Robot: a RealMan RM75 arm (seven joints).
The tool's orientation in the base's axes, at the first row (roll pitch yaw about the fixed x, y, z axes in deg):
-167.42, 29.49, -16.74
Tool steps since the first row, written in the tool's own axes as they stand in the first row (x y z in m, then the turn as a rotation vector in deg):
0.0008, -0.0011, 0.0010, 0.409, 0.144, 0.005
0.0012, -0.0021, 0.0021, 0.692, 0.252, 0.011
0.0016, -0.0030, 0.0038, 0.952, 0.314, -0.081
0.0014, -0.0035, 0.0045, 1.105, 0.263, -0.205
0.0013, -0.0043, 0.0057, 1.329, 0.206, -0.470
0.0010, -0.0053, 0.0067, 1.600, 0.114, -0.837
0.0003, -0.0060, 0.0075, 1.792, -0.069, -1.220
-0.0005, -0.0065, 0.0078, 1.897, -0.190, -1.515
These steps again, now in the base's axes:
0.0007, 0.0011, -0.0010, 0.284, -0.231, -0.233
0.0010, 0.0023, -0.0020, 0.476, -0.397, -0.398
0.0010, 0.0036, -0.0034, 0.705, -0.551, -0.459
0.0007, 0.0044, -0.0038, 0.902, -0.586, -0.420
0.0005, 0.0055, -0.0047, 1.215, -0.682, -0.294
0.0002, 0.0069, -0.0052, 1.623, -0.795, -0.098
-0.0004, 0.0079, -0.0054, 2.005, -0.810, 0.167
-0.0010, 0.0087, -0.0051, 2.256, -0.830, 0.389

